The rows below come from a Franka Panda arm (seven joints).
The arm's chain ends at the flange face. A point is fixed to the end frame.
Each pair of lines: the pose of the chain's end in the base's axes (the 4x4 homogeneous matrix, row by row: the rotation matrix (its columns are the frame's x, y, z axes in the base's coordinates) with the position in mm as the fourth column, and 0 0 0 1 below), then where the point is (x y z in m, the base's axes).
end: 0.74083 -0.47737 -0.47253 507.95; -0.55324 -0.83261 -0.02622 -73.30; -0.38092 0.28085 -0.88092 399.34; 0 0 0 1
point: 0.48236 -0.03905 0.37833
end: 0.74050 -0.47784 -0.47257 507.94; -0.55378 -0.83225 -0.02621 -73.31; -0.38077 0.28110 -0.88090 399.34; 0 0 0 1
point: 0.48237 -0.03905 0.37832
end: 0.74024 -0.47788 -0.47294 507.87; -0.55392 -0.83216 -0.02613 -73.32; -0.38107 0.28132 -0.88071 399.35; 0 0 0 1
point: 0.48230 -0.03906 0.37834
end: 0.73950 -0.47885 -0.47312 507.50; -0.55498 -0.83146 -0.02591 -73.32; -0.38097 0.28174 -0.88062 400.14; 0 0 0 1
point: 0.48197 -0.03904 0.37912
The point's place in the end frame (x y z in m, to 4 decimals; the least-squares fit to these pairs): -0.0299 -0.0222 0.0297
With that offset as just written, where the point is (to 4 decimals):
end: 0.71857 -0.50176 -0.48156 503.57; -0.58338 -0.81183 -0.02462 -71.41; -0.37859 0.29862 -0.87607 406.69; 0 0 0 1
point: 0.4789 -0.0367 0.3854
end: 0.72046 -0.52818 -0.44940 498.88; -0.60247 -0.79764 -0.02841 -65.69; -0.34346 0.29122 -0.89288 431.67; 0 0 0 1
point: 0.4757 -0.0308 0.4090
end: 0.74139 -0.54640 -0.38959 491.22; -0.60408 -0.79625 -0.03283 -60.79; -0.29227 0.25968 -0.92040 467.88; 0 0 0 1
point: 0.4696 -0.0260 0.4435
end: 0.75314 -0.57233 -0.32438 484.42; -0.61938 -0.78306 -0.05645 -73.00; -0.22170 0.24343 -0.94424 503.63; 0 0 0 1
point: 0.4650 -0.0388 0.4768
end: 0.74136 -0.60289 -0.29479 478.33; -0.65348 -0.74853 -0.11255 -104.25; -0.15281 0.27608 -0.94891 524.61; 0 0 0 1
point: 0.4608 -0.0714 0.4949
